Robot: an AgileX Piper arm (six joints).
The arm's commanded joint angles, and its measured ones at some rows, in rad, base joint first. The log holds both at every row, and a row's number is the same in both.
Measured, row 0:
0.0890, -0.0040, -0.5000, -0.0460, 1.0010, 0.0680
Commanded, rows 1 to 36:
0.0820, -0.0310, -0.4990, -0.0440, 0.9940, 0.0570
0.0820, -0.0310, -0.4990, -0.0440, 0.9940, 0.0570
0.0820, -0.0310, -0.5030, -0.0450, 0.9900, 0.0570
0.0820, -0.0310, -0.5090, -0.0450, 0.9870, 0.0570
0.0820, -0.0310, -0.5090, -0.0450, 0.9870, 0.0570
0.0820, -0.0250, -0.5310, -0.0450, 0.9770, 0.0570
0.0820, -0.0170, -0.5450, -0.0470, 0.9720, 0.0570
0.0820, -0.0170, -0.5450, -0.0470, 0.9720, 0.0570
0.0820, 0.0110, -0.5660, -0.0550, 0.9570, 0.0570
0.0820, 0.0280, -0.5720, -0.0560, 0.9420, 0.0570
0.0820, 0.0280, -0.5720, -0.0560, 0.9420, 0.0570
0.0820, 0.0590, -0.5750, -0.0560, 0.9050, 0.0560
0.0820, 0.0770, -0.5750, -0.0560, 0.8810, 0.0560
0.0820, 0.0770, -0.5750, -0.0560, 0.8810, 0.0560
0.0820, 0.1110, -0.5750, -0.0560, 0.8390, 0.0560
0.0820, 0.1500, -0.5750, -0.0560, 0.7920, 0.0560
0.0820, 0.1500, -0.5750, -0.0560, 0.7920, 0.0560
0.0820, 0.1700, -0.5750, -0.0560, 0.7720, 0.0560
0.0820, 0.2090, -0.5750, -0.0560, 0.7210, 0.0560
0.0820, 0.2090, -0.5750, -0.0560, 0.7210, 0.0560
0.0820, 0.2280, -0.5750, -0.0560, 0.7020, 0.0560
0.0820, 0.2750, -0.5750, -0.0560, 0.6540, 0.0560
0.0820, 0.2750, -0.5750, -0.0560, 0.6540, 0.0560
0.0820, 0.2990, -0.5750, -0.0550, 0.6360, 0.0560
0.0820, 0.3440, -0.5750, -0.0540, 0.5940, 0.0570
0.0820, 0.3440, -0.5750, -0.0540, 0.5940, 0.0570
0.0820, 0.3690, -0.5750, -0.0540, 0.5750, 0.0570
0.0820, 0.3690, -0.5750, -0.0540, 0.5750, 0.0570
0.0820, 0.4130, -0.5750, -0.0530, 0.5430, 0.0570
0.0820, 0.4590, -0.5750, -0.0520, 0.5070, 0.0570
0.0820, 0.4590, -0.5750, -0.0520, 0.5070, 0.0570
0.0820, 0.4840, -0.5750, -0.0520, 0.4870, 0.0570
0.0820, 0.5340, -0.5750, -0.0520, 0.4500, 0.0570
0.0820, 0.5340, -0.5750, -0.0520, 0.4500, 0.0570
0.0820, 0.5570, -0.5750, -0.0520, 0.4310, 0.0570
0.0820, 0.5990, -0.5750, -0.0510, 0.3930, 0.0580
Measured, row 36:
0.0890, 0.5470, -0.5670, -0.0480, 0.4570, 0.0680
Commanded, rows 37 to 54:
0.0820, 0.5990, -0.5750, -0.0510, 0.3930, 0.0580
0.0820, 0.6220, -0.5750, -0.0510, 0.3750, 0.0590
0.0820, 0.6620, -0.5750, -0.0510, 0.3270, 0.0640
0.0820, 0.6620, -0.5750, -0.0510, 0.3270, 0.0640
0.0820, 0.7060, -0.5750, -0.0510, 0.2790, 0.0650
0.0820, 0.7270, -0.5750, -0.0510, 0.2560, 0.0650
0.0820, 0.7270, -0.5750, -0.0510, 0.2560, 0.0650
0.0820, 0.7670, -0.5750, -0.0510, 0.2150, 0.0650
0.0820, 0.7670, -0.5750, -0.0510, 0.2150, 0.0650
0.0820, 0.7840, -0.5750, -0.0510, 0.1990, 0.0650
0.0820, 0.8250, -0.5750, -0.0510, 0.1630, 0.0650
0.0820, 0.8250, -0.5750, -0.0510, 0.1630, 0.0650
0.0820, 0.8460, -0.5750, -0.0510, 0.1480, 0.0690
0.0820, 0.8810, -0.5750, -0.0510, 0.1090, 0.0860
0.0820, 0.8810, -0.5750, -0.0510, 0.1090, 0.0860
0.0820, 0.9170, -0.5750, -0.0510, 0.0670, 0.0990
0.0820, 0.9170, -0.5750, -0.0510, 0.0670, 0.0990
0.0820, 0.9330, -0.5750, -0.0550, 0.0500, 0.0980
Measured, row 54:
0.0890, 0.8970, -0.5670, -0.0480, 0.1180, 0.0840
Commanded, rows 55 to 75:
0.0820, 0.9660, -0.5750, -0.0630, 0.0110, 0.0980
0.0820, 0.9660, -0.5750, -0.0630, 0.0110, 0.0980
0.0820, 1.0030, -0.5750, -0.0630, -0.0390, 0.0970
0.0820, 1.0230, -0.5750, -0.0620, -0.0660, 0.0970
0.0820, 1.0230, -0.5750, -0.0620, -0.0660, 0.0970
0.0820, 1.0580, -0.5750, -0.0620, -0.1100, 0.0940
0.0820, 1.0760, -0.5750, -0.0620, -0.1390, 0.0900
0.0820, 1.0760, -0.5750, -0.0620, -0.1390, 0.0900
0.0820, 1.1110, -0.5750, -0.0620, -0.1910, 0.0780
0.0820, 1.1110, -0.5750, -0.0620, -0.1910, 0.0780
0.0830, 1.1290, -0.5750, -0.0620, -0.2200, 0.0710
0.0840, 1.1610, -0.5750, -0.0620, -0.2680, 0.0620
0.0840, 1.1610, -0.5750, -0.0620, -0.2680, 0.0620
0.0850, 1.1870, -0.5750, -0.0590, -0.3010, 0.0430
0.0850, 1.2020, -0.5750, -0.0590, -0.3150, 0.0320
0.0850, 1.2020, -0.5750, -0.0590, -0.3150, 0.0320
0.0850, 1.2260, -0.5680, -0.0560, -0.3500, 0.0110
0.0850, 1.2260, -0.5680, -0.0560, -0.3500, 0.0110
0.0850, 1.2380, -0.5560, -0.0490, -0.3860, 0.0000
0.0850, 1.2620, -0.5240, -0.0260, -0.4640, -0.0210
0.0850, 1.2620, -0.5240, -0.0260, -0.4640, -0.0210
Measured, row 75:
0.0890, 1.2370, -0.5550, -0.0470, -0.3580, 0.0190
